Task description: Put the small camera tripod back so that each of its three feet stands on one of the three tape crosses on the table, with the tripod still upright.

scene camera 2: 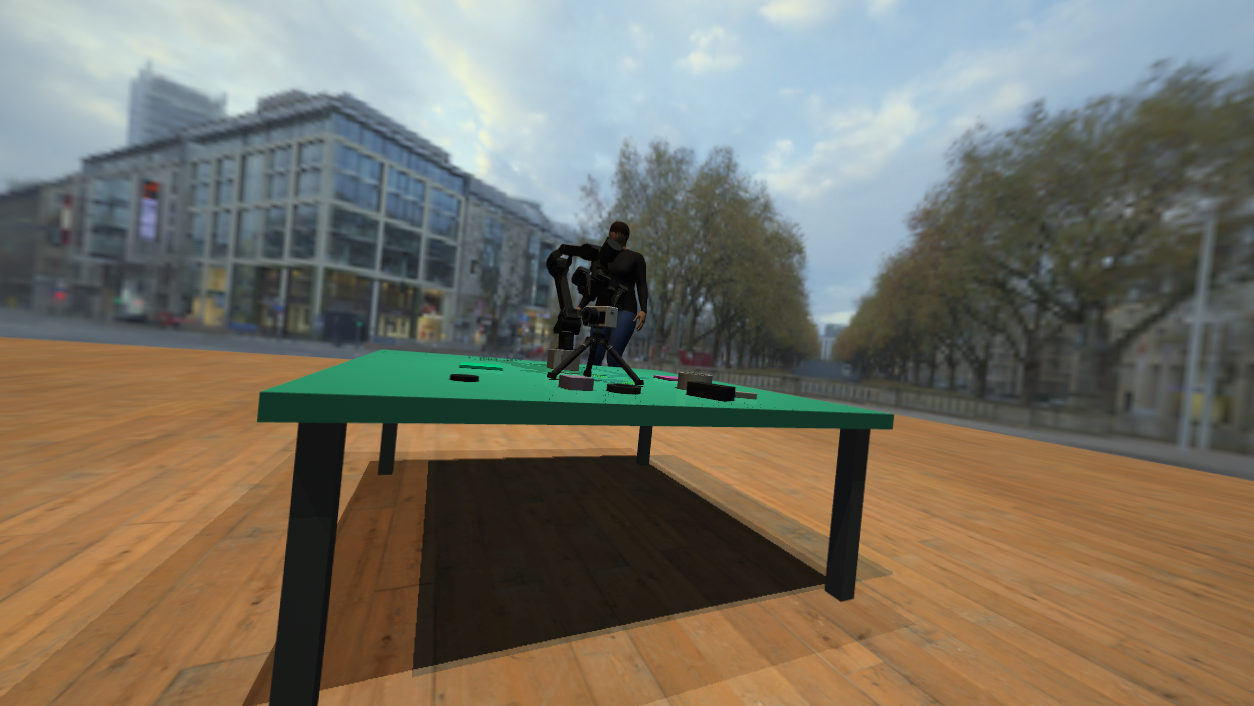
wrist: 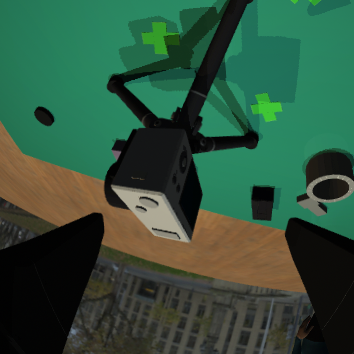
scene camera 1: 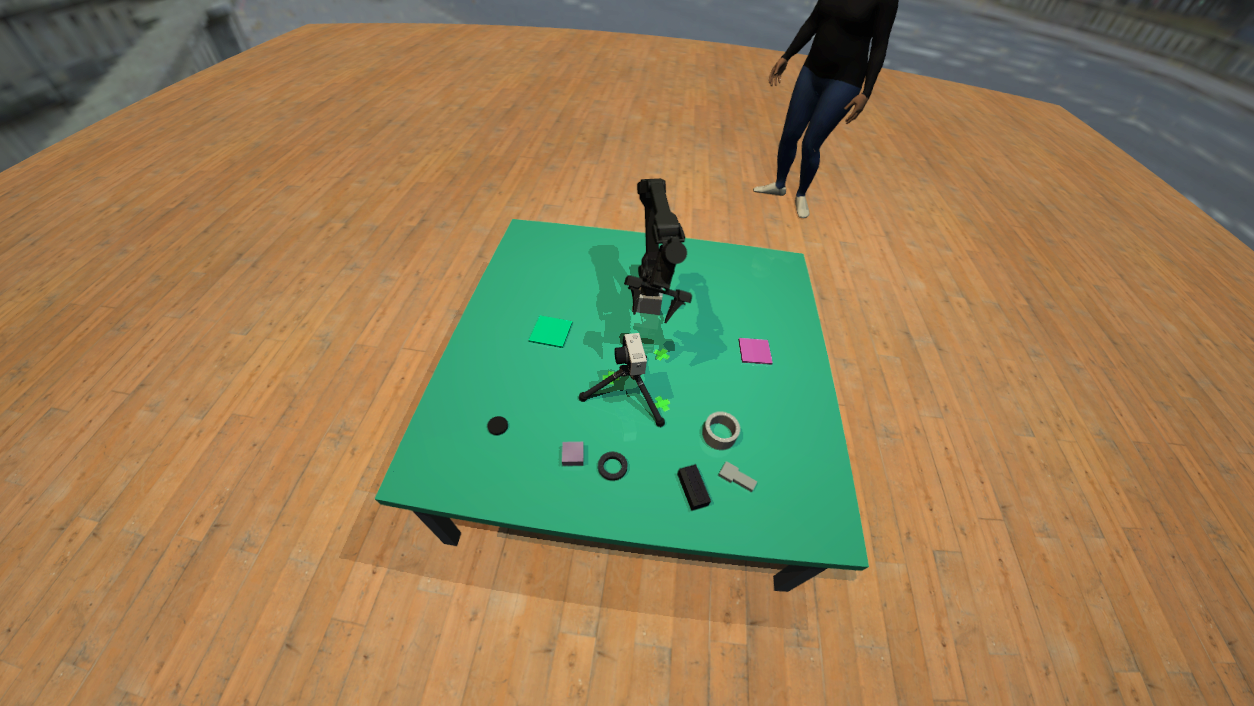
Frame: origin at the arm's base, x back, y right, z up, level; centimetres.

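Where they show: gripper, fingertip midpoint: (scene camera 2: 601,301) (wrist: 199,226) (scene camera 1: 649,319); arm's base, origin of the base link: (scene camera 2: 565,349).
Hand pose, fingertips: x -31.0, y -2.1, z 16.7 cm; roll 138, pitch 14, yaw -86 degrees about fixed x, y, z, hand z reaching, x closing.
Things, the pixels of their top centre, and the offset from my fingertips. "spot": a spot on its surface instead.
- third cross, middle of its top: (scene camera 1: 661,354) dx +8.3, dy -5.3, dz -24.1 cm
- left foot, surface spot: (wrist: 115,84) (scene camera 1: 586,391) spot: dx -12.6, dy +15.5, dz -21.8 cm
- right foot, surface spot: (wrist: 251,139) (scene camera 1: 660,415) spot: dx -16.8, dy -7.4, dz -22.2 cm
- green square, surface spot: (scene camera 1: 551,331) spot: dx +10.1, dy +32.9, dz -23.2 cm
- magenta square, surface spot: (scene camera 1: 755,350) spot: dx +15.8, dy -36.8, dz -23.2 cm
- black disc, middle of its top: (scene camera 2: 464,375) (wrist: 42,117) (scene camera 1: 497,424) dx -28.4, dy +38.6, dz -23.2 cm
- pink block, middle of its top: (wrist: 125,159) (scene camera 2: 576,376) (scene camera 1: 572,451) dx -33.3, dy +15.0, dz -21.4 cm
- black ring, middle of its top: (scene camera 2: 624,385) (scene camera 1: 612,464) dx -34.5, dy +3.6, dz -22.7 cm
- tape roll, middle of its top: (wrist: 330,189) (scene camera 1: 722,426) (scene camera 2: 695,373) dx -18.8, dy -25.4, dz -19.4 cm
- black block, middle of its top: (wrist: 261,210) (scene camera 2: 711,384) (scene camera 1: 694,484) dx -37.2, dy -18.7, dz -20.7 cm
- grey piece, middle of its top: (wrist: 313,207) (scene camera 2: 737,391) (scene camera 1: 739,476) dx -31.9, dy -31.0, dz -22.7 cm
The tripod (scene camera 1: 647,397) (scene camera 2: 620,353) (wrist: 200,95) stands upright and carries a small black-and-white camera (scene camera 1: 635,353) (scene camera 2: 605,315) (wrist: 155,182). Two tape crosses (scene camera 1: 609,376) (scene camera 1: 662,404) also show in the wrist view, one at upper left (wrist: 159,38) and one at right (wrist: 266,108). The third cross (scene camera 1: 661,354) is at the robot's side. The left foot (scene camera 1: 583,397) (wrist: 115,84) and right foot (scene camera 1: 659,421) (wrist: 251,139) rest off the crosses, toward the front edge. The third foot is hidden or cut off. My gripper (scene camera 1: 652,316) (wrist: 199,226) is open and empty, behind the camera and apart from it.
A grey box (scene camera 1: 649,304) is by the arm. A green square (scene camera 1: 551,331) and magenta square (scene camera 1: 755,350) flank the tripod. Toward the front lie a black disc (scene camera 1: 497,425), pink block (scene camera 1: 572,453), black ring (scene camera 1: 601,465), tape roll (scene camera 1: 709,437), black block (scene camera 1: 694,487) and grey piece (scene camera 1: 738,477).
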